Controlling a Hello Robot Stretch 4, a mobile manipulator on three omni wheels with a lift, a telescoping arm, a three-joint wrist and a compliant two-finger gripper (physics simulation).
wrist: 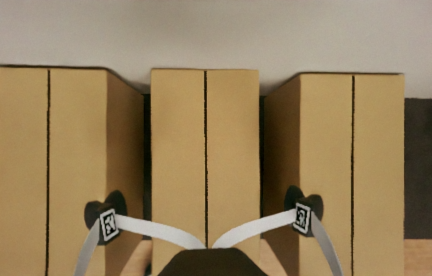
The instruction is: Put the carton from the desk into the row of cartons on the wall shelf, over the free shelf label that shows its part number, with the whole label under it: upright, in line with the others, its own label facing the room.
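Places are measured from the robot's base along level axes (x ahead, y left, z up), in centimetres.
Pixels of known places: hand, tool point: (206,208).
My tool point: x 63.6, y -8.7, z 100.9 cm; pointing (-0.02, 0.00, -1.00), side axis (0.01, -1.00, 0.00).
Ahead of a thing's pixels: the offset from my tool point to its middle. Level surfaces: height alone.
The middle carton {dz -15.4, dx +1.2, dy +0.0 cm} (232,130) stands upright between two other cartons, seen from above, with a dark seam along its top. A narrow dark gap shows on each side of it. Its back edge is roughly level with those of its neighbours. The left carton {dz -15.4, dx +1.1, dy +16.8 cm} (77,135) and the right carton {dz -15.4, dx +0.7, dy -16.5 cm} (377,150) show their tops and inner sides. My gripper (204,216) is open above the row, its fingertips wide apart on either side of the middle carton and clear of it. The carton fronts, their labels and the shelf labels do not show.
A pale wall (215,35) runs behind the row. The dark shelf board {dz -24.4 cm} (419,165) shows right of the right carton. A light wood-coloured surface {dz -103.6 cm} (419,260) shows beyond the shelf's front edge, at the bottom of the view. Neighbouring cartons stand close below both fingertips.
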